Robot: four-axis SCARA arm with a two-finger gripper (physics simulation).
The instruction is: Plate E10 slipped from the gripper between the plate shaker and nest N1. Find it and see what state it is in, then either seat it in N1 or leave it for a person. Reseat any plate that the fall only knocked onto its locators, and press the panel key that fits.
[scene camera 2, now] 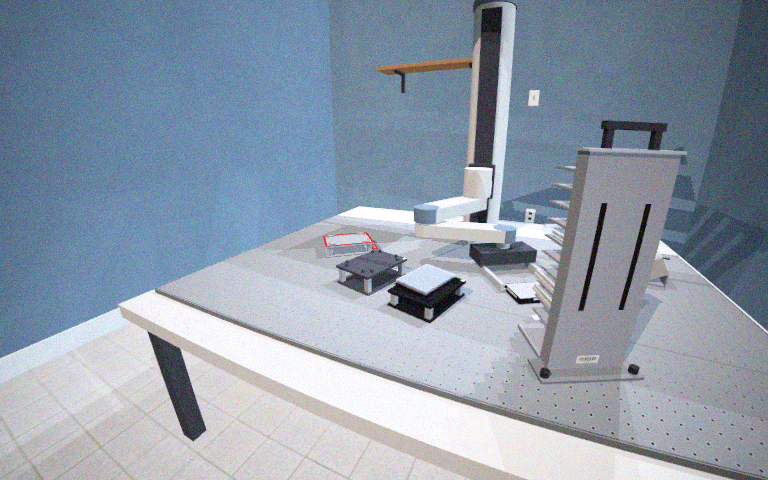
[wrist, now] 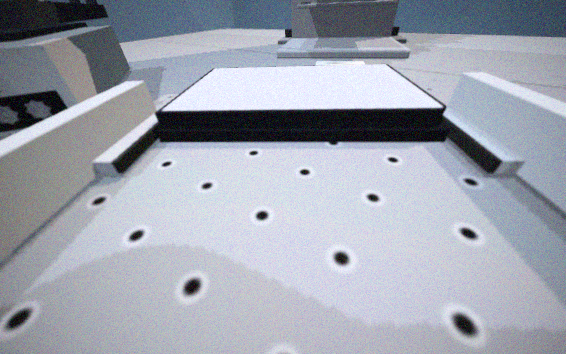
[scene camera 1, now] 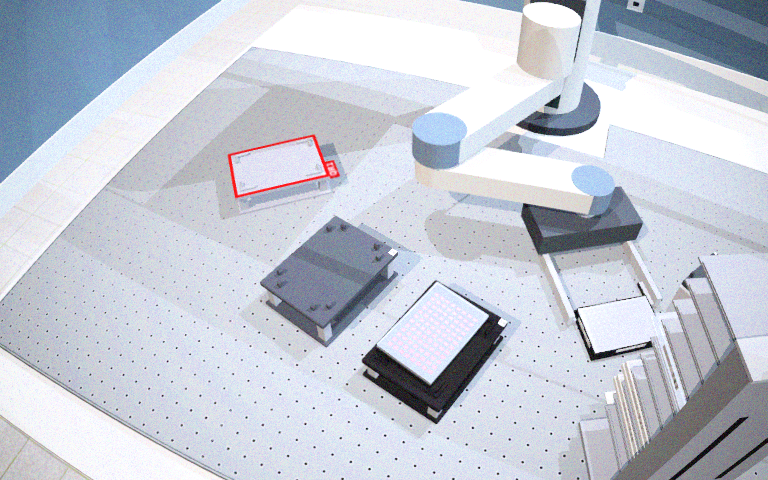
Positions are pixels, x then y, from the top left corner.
Scene:
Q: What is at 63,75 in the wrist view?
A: A grey lidded device.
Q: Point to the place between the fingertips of the gripper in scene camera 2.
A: At 529,285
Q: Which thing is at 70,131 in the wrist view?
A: The gripper.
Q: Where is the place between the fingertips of the gripper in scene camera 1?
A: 616,311

